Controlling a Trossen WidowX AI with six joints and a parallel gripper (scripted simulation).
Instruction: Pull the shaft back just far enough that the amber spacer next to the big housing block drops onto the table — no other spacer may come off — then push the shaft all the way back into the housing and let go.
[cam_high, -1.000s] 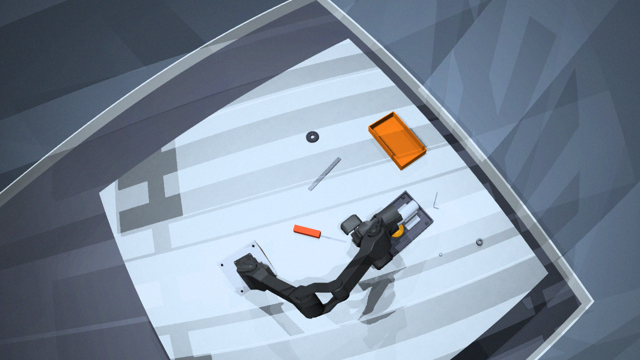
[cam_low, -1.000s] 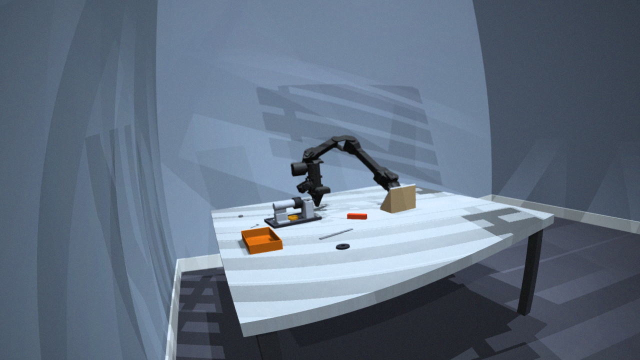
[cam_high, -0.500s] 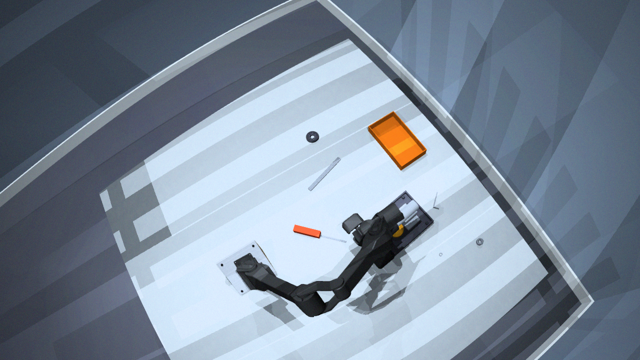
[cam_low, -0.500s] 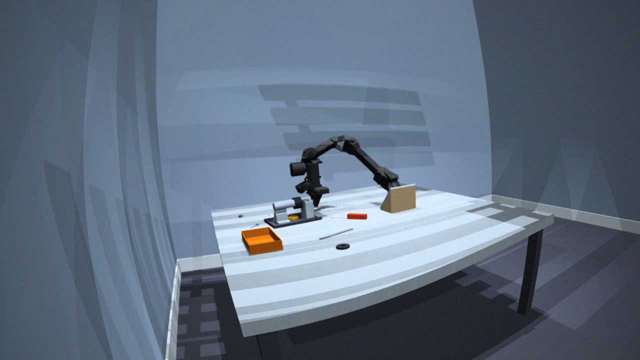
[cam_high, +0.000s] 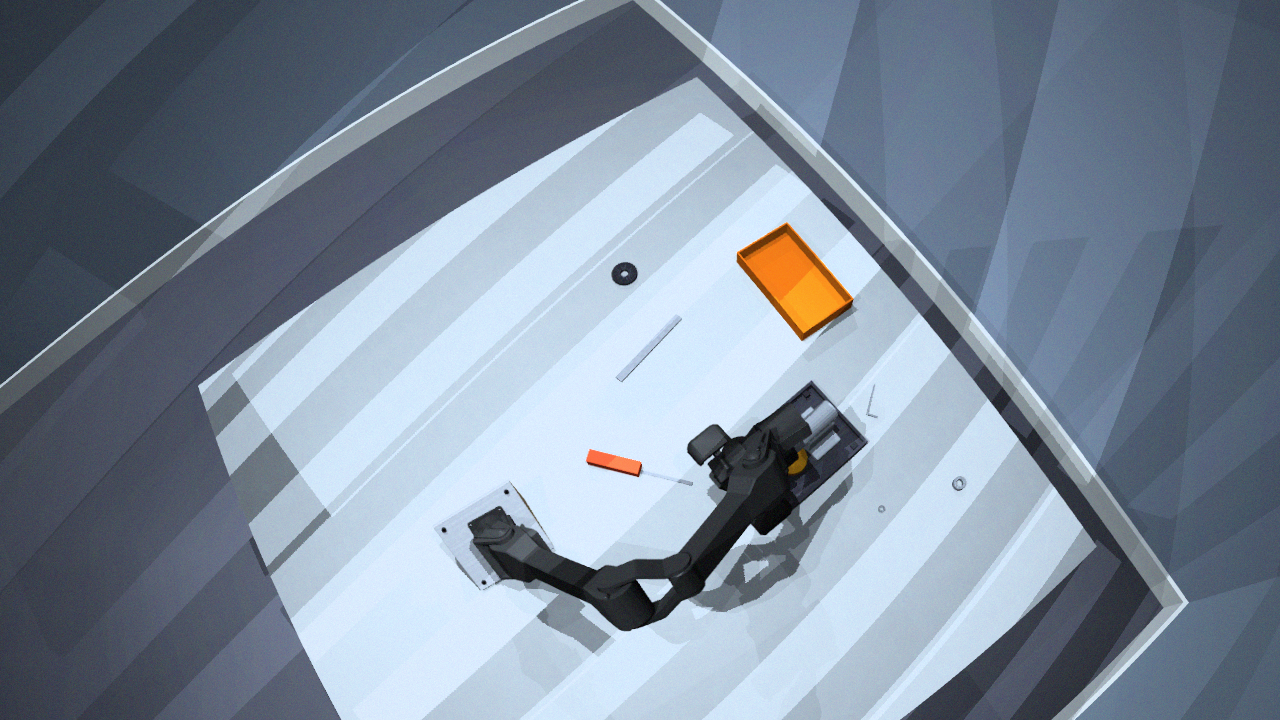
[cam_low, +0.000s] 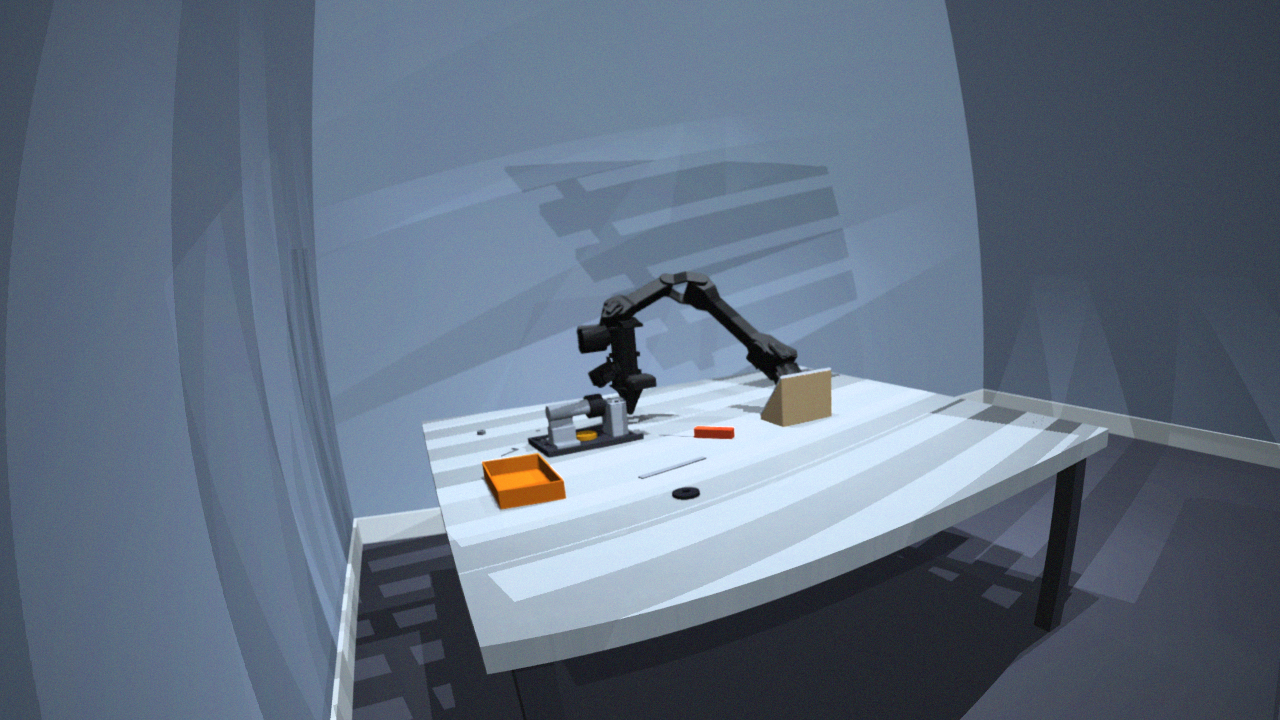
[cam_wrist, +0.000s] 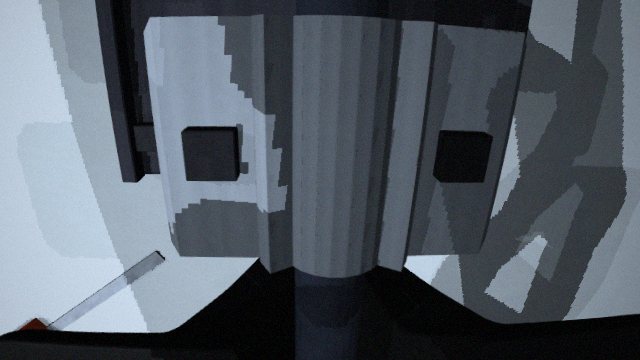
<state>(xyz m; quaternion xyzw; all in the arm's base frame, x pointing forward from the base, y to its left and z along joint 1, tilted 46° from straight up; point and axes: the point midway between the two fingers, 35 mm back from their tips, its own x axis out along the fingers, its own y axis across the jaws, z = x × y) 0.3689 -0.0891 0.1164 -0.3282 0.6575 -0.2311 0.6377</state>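
Now: the dark shaft 8 cm ahead of my gripper tip, 3 cm above it and 1 cm to the left of it. From my gripper tip the other things lie so: allen key 29 cm ahead, 4 cm below, 1 cm to the left; then amber spacer 11 cm ahead, 3 cm below, 1 cm to the left; then grey strip 32 cm to the left, 4 cm below, 2 cm ahead.
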